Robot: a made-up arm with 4 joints.
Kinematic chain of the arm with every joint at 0, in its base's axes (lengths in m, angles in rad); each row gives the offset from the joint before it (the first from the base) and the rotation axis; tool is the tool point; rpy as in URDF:
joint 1: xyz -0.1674 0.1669 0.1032 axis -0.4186 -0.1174 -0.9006
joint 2: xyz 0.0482 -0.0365 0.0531 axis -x
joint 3: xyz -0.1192 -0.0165 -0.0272 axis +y
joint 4: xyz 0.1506 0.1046 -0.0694 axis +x
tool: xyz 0.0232 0.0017 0.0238 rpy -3.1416 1.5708 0
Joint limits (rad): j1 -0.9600..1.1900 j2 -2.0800..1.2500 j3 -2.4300..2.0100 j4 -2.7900..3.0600
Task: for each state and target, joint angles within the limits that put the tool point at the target. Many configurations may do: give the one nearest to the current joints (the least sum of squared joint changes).
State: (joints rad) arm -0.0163 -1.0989 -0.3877 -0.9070
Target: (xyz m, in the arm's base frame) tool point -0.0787 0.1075 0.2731
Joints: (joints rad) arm 0.0990 -1.3569 -0.7092 -0.7843
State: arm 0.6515 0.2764 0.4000 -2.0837
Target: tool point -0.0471 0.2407 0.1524
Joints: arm 0.0129 -0.1247 -0.4756 -1.8961
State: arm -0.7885 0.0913 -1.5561 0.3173
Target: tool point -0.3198 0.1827 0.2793
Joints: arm -0.3049 0.2472 -2.2554 0.2175
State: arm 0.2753 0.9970 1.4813 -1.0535
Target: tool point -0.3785 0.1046 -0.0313
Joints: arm 0.3684 0.9334 1.8842 -1.4069
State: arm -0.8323 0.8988 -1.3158 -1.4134
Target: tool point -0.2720 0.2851 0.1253
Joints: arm -0.3756 1.2500 -1.8565 -1.2295
